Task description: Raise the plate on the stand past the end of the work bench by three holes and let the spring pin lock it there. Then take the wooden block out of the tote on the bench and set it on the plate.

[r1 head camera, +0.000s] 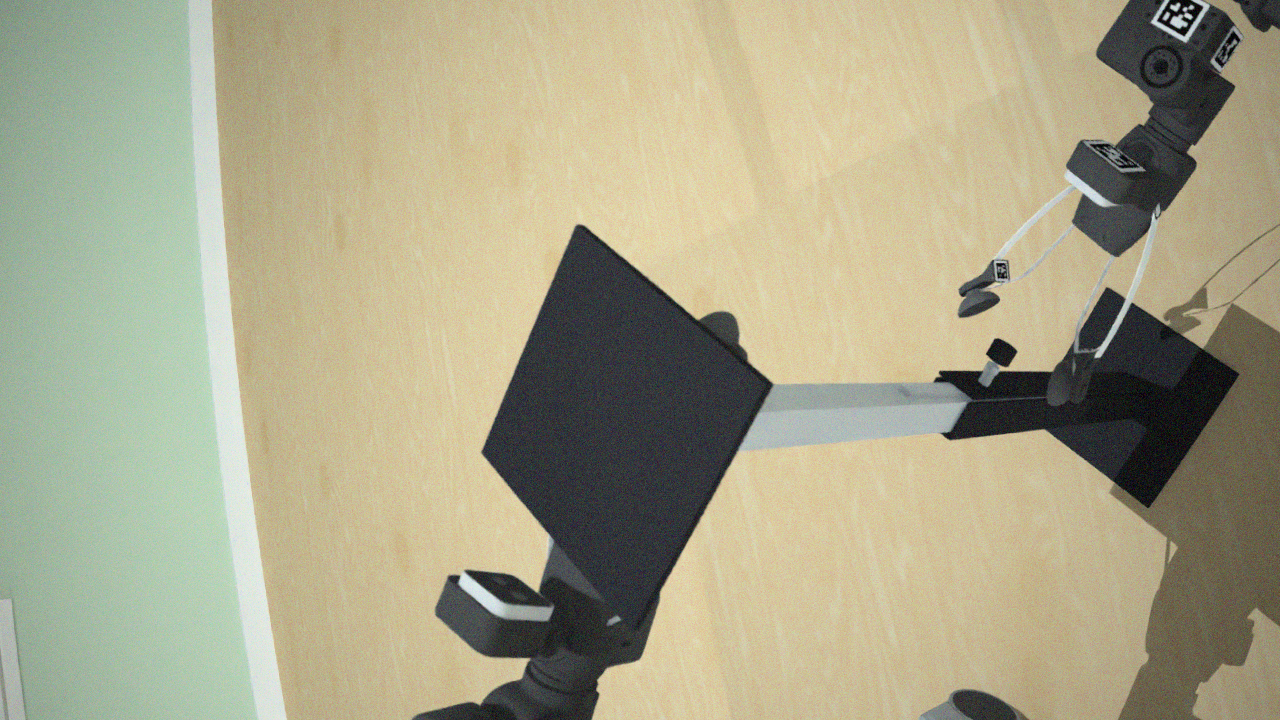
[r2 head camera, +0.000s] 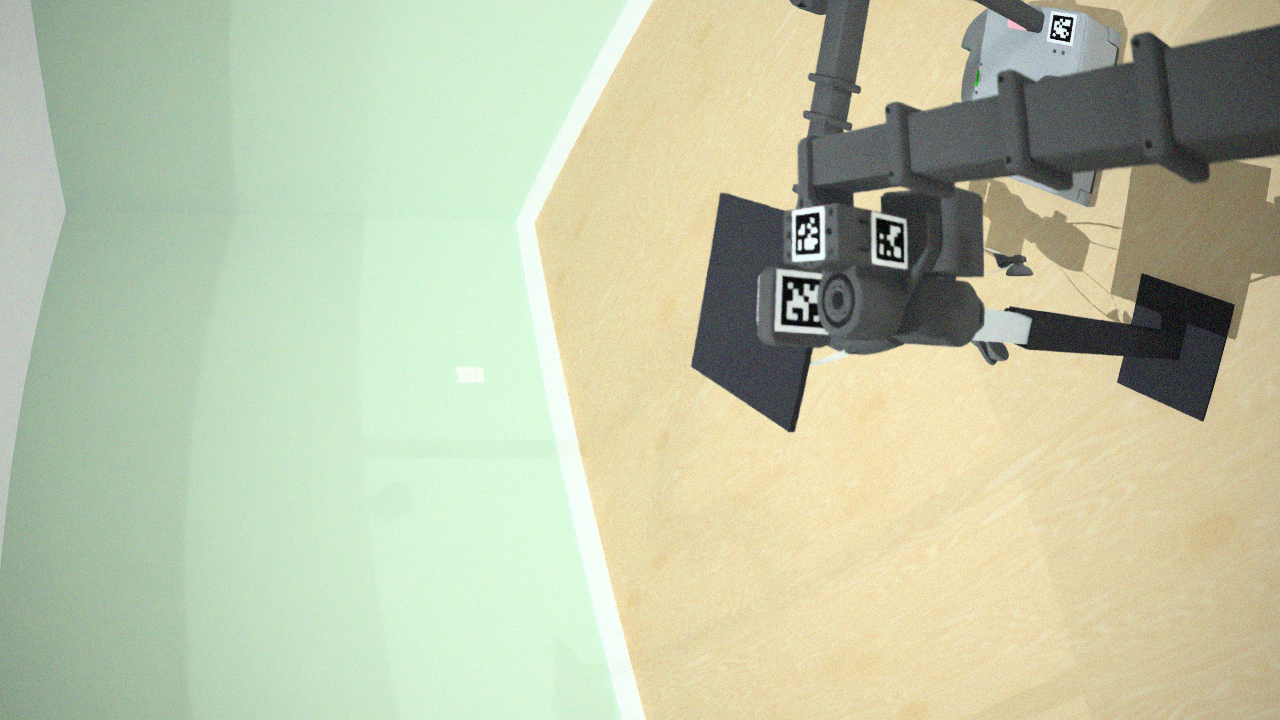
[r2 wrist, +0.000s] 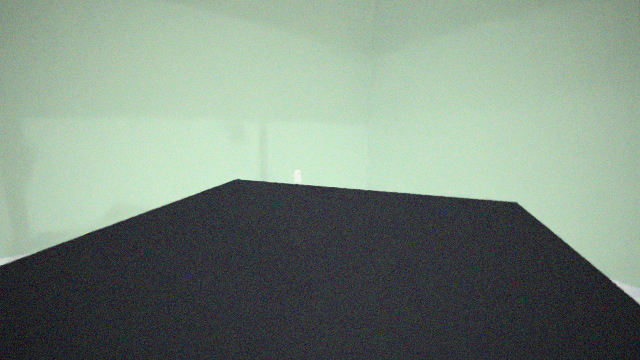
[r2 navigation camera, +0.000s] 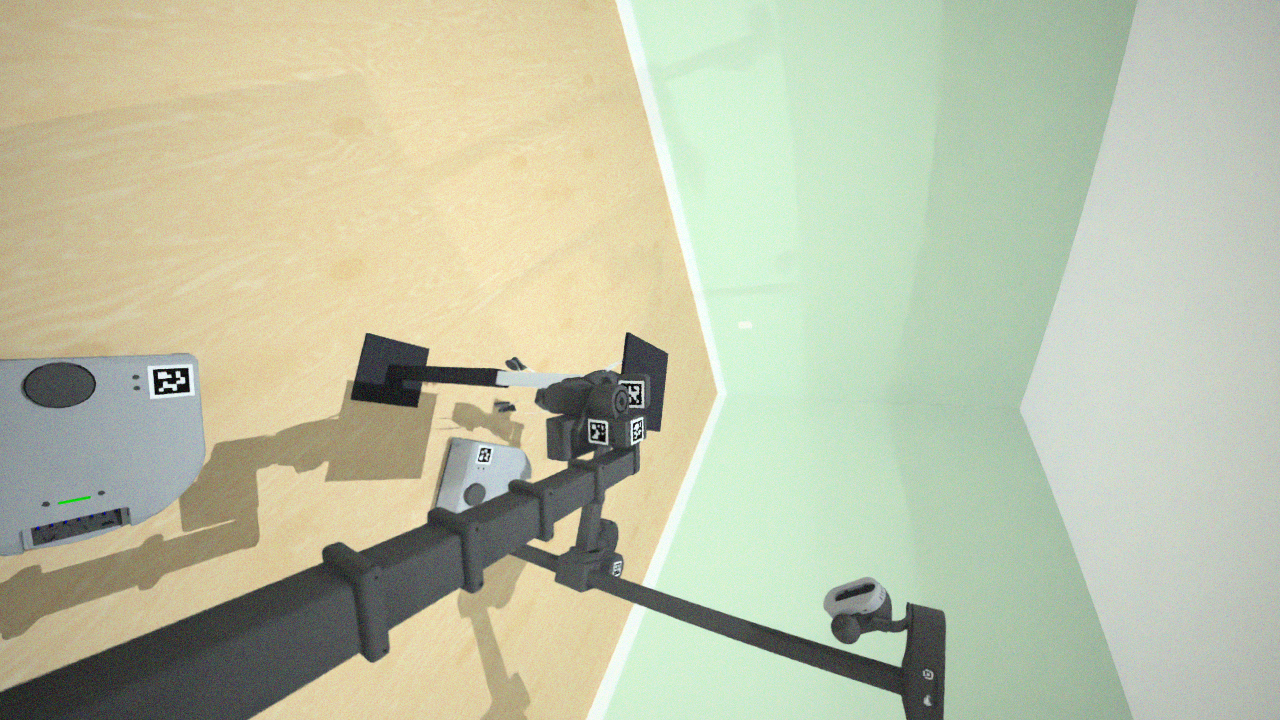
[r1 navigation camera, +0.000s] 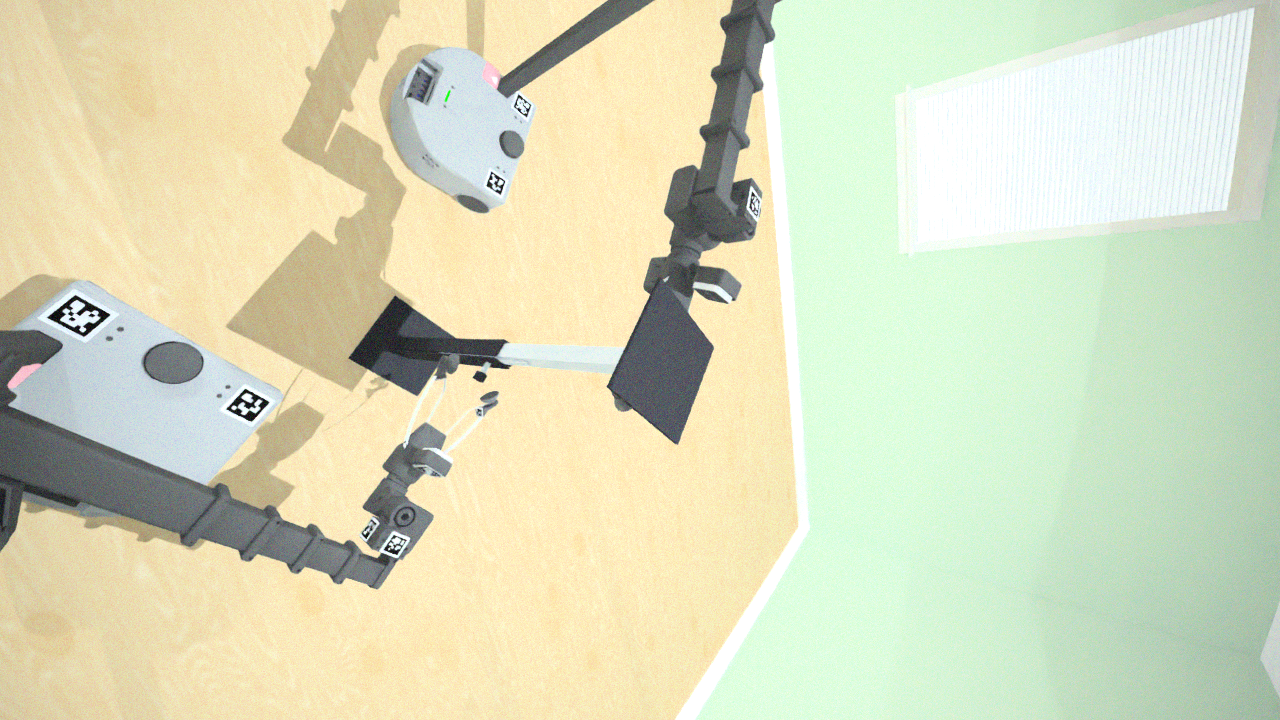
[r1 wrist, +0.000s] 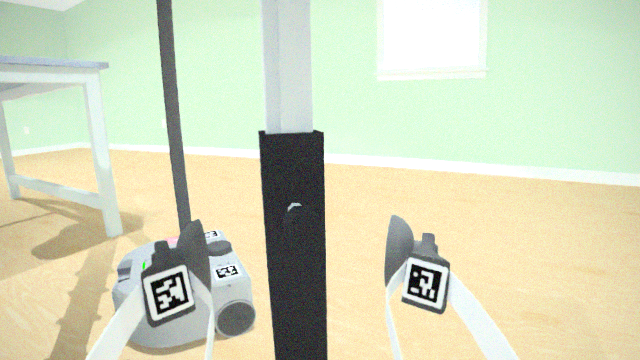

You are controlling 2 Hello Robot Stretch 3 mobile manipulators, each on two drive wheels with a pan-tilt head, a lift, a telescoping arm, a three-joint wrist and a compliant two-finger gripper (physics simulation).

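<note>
The dark square plate (r1 head camera: 626, 411) (r1 navigation camera: 666, 367) (r2 head camera: 742, 304) (r2 wrist: 320, 275) tops the stand's grey inner post (r1 head camera: 850, 411) (r1 wrist: 295, 65), which rises out of the black sleeve (r1 head camera: 1011, 416) (r1 wrist: 295, 175). The black pin knob (r1 head camera: 1000, 351) (r1 navigation camera: 480, 376) stands off the sleeve on a short metal shaft; its seating cannot be told. My r1 gripper (r1 head camera: 1024, 342) (r1 navigation camera: 468, 383) (r1 wrist: 297, 250) is open, its fingers apart on either side of the knob. My r2 gripper is at the plate's underside; one fingertip (r1 head camera: 721, 331) shows past the edge, the rest is hidden. The tote and block do not show.
The work bench (r1 wrist: 55, 63) stands at the left in the r1 wrist view. The r2 base (r1 navigation camera: 460, 129) (r1 wrist: 170, 310) stands beyond the stand, and the r1 base (r1 navigation camera: 107, 394) (r2 navigation camera: 487, 474) stands nearby. The r2 arm (r1 navigation camera: 733, 107) (r2 navigation camera: 411, 555) reaches to the plate. Green walls stand behind.
</note>
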